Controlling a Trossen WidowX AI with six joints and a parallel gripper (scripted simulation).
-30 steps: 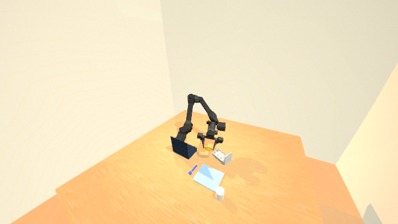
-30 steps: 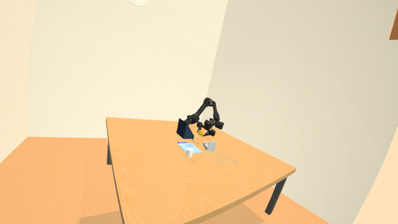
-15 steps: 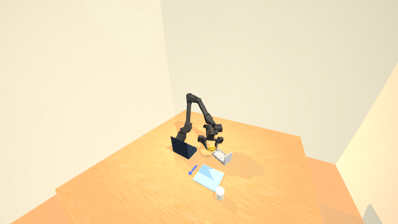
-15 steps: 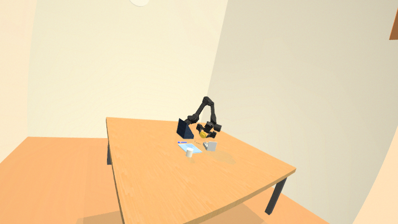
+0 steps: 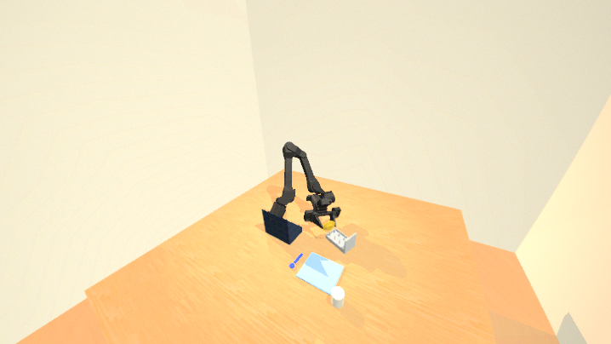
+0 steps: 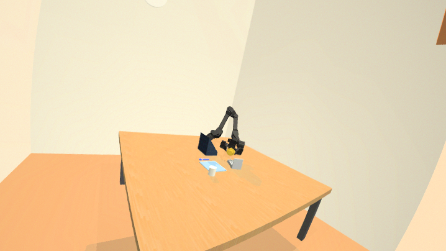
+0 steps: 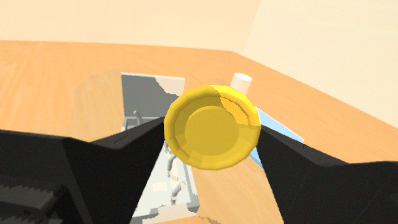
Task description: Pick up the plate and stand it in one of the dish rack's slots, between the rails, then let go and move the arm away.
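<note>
The dish rack is 5 cm ahead of my gripper tip, 2 cm to the left of it and 6 cm below it. From my gripper tip the other things lie so: light blue mat (4 cm ahead, 16 cm to the right, 8 cm below); blue spoon (7 cm behind, 18 cm to the right, 8 cm below); yellow plate (1 cm behind).
</note>
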